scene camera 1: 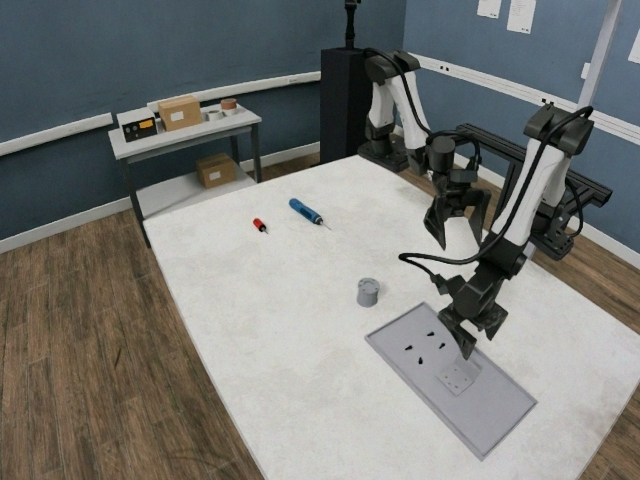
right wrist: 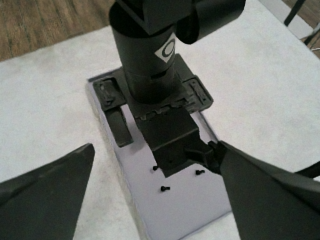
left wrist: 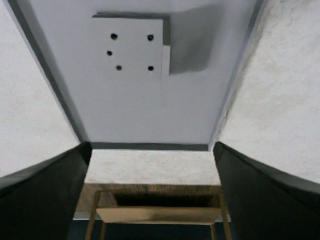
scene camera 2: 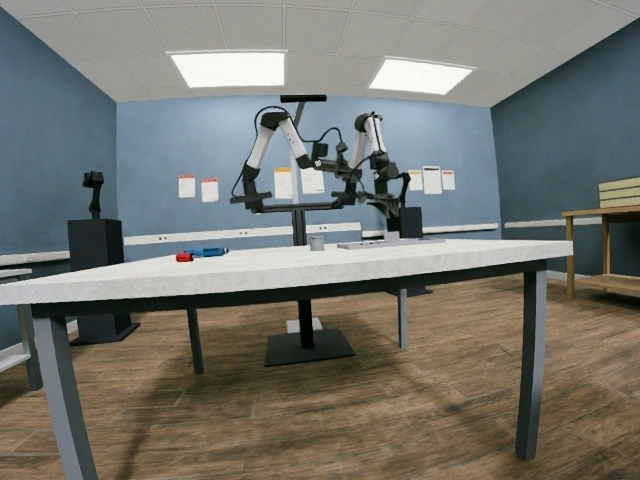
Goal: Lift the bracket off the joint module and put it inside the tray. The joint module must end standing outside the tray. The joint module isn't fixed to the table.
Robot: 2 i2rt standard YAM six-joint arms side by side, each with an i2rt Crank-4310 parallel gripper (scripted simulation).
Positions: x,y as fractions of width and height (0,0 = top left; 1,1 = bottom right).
Labels:
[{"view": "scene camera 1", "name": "my left gripper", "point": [0.75,0.73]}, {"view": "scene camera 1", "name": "my right gripper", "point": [0.72,0.52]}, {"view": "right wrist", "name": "my left gripper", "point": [0.45,0.41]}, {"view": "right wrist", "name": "my right gripper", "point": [0.49,0.60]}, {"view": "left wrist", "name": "my left gripper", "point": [0.48,0.60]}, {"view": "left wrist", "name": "grey bracket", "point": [0.41,0.21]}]

